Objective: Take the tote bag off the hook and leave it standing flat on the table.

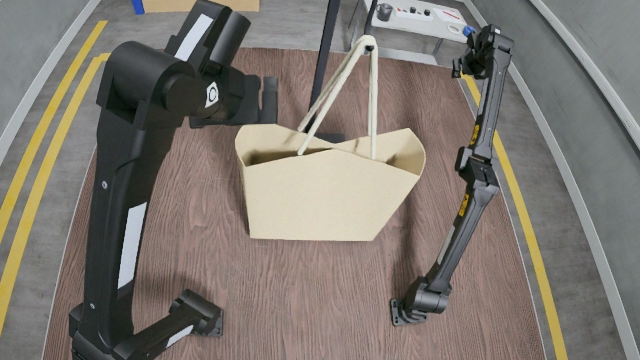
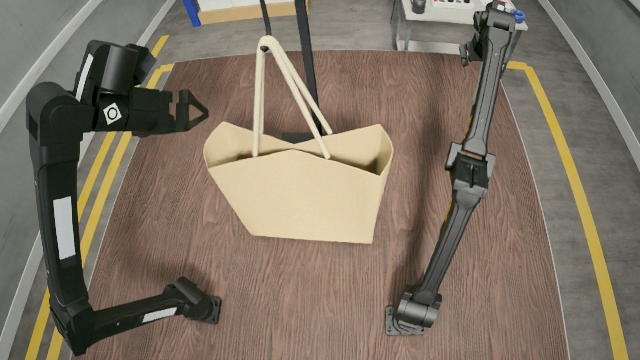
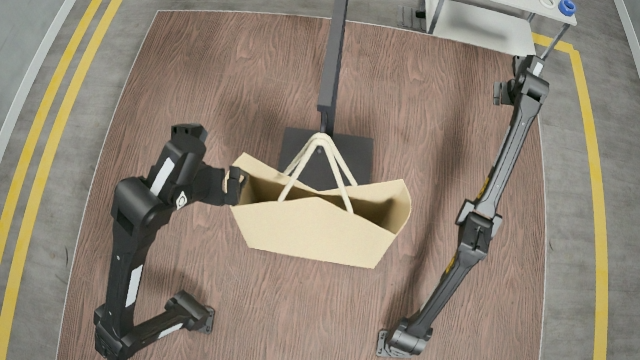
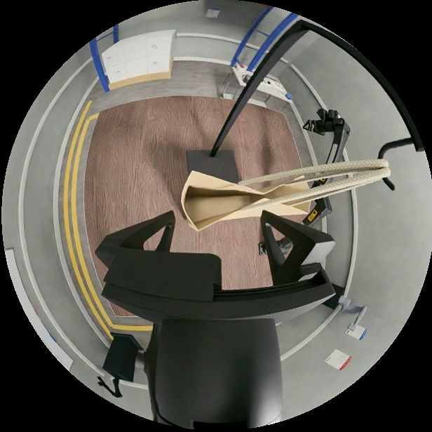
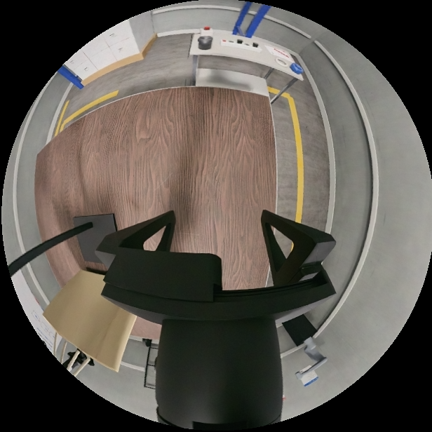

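Note:
The beige tote bag [image 1: 320, 200] [image 2: 300, 195] [image 3: 310, 230] [image 5: 95, 320] hangs upright, its open top facing up. Its rope handles [image 1: 373, 100] [image 2: 259, 100] [image 4: 325, 193] loop over the black hook [image 1: 370, 48] [image 2: 264, 48] [image 3: 319, 149] [image 4: 400, 143]. Whether its bottom touches the wooden table [image 1: 310, 295] cannot be told. My left gripper [image 1: 270, 100] [image 2: 192, 111] [image 3: 235, 186] [image 4: 217, 214] is open and empty, at the bag's left end and above its rim, beside the handles. My right gripper [image 1: 456, 68] [image 2: 465, 54] [image 3: 497, 93] [image 5: 217, 214] is open and empty, far from the bag at the back right.
The hook's black post [image 1: 325, 55] [image 2: 306, 55] [image 3: 332, 60] [image 4: 255, 82] rises behind the bag from a square base [image 3: 295, 145] [image 4: 200, 160] [image 5: 95, 240]. A white side table [image 1: 395, 24] [image 5: 220, 51] with a dark mug [image 1: 384, 12] [image 5: 205, 42] stands beyond the table's back edge.

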